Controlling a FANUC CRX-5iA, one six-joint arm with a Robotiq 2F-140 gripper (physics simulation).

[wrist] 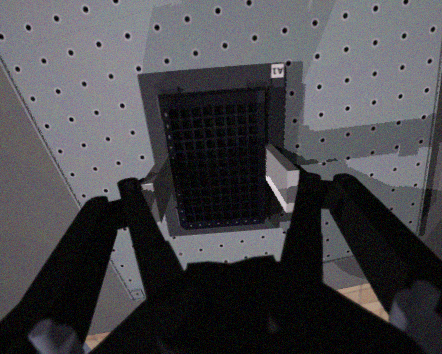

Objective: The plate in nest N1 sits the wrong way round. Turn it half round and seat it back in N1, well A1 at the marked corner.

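Observation:
The dark plate (220, 162) with its grid of wells lies in the dark nest (210, 80), in the middle of the wrist view. The white A1 label (277, 70), upside down in this view, is at the nest's upper right corner. My gripper (218, 164) is shut on the plate, with one pale pad against each long side, towards the plate's lower half in the view. The plate sits low inside the nest's border. The well lettering is too dark to read, and the pads' lower contact with the plate is partly hidden.
A grey board (240, 25) with rows of small holes surrounds the nest. Its left edge runs down the left side of the view, with a plain grey surface (30, 175) beyond it. Shadows fall on the board to the right. A wooden-looking surface (365, 295) shows at the lower right.

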